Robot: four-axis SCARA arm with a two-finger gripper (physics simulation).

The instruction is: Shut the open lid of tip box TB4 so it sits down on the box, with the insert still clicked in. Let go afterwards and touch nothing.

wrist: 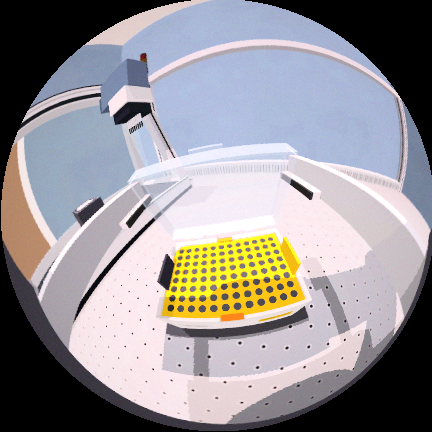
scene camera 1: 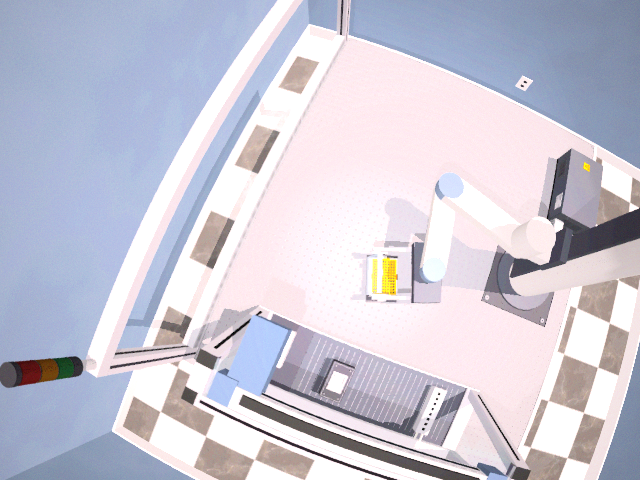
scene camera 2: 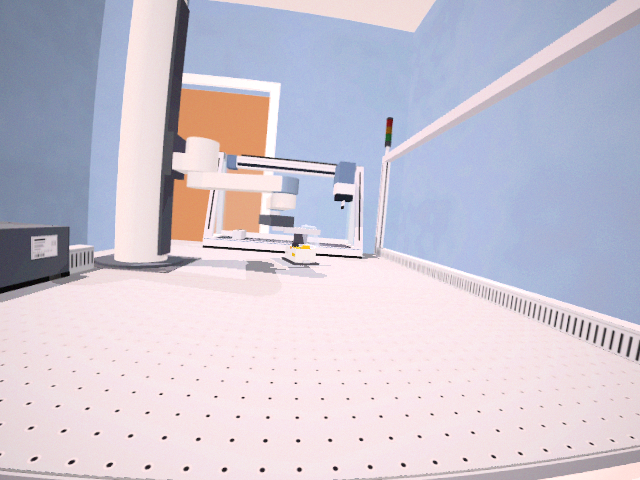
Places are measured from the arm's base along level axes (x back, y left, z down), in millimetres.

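Pixels of known places: gripper, fingertip midpoint: (wrist: 212, 174) (scene camera 1: 372, 273) (scene camera 2: 312, 231); arm's base, link origin: (scene camera 1: 523, 277) (scene camera 2: 141, 264).
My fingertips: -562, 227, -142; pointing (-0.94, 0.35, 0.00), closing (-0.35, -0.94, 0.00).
Note:
Ahead of a thing's pixels: the offset from my fingertips to its top centre, as dx, dy, dz. "spot": to the spot under its first point.
Tip box TB4 @[+44, -16, +64] (wrist: 197, 323) (scene camera 2: 305, 256) stands on the perforated table, with a white rim. Its yellow insert @[+44, -16, +55] (wrist: 230, 280) (scene camera 1: 391, 277), full of dark holes, sits level inside the rim; whether it is clicked in I cannot tell. The clear lid @[spot: -7, -16, +29] (wrist: 235, 200) is open, tilted up from the box's far edge, its upper part leaning over towards the wrist camera. My gripper (wrist: 212, 174) (scene camera 1: 382, 275) is level above the box, one long finger on each side of the lid. It is shut on the lid by its side edges; the exact contact is hard to see through the clear plastic.
A gantry frame (scene camera 1: 494, 423) (scene camera 2: 360, 217) with a blue head @[spot: -169, +303, -358] (scene camera 1: 261, 351) (scene camera 2: 344, 173) stands beyond the box. A dark controller box @[spot: +657, -613, +15] (scene camera 1: 578, 188) (scene camera 2: 33, 255) stands near the arm's base plate (scene camera 1: 537, 315). A guard rail (scene camera 1: 206, 121) runs along one side.

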